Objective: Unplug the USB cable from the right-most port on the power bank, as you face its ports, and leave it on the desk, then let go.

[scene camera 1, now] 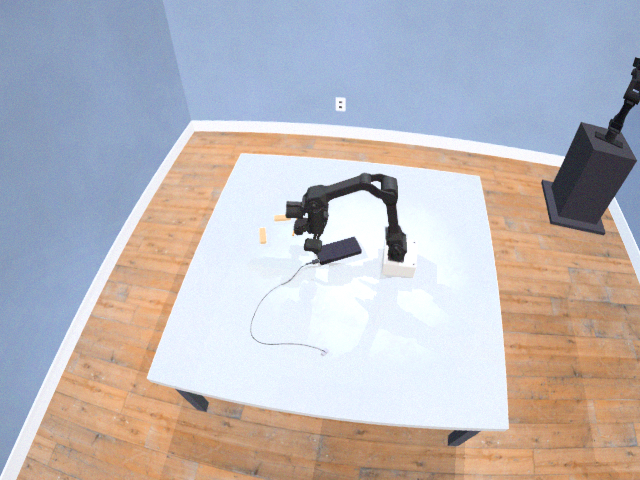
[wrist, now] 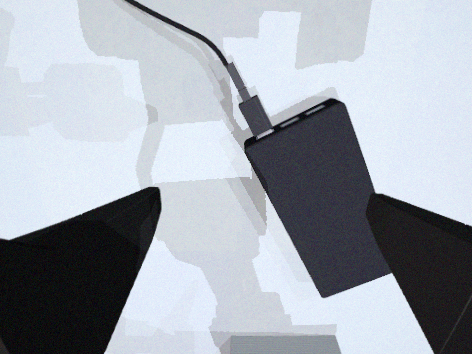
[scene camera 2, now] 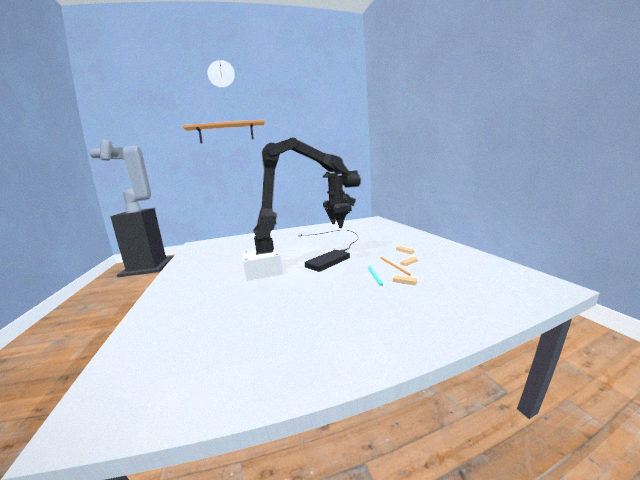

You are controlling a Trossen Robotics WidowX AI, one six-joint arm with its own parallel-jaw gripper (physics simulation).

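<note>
The dark power bank lies flat on the desk. The cable's dark USB plug sits in the port at the left of the port edge in the wrist view, which is the right-most when facing the ports. Two other ports beside it are empty. The thin cable curves away over the desk to a loose end. My gripper is open and empty above the desk near the bank's port end; its right finger overlaps the bank in the wrist view.
The arm's white base stands beyond the bank's other end. Beside the bank lie tan blocks, an orange stick and a cyan stick. Another arm stands on a dark pedestal away from the desk.
</note>
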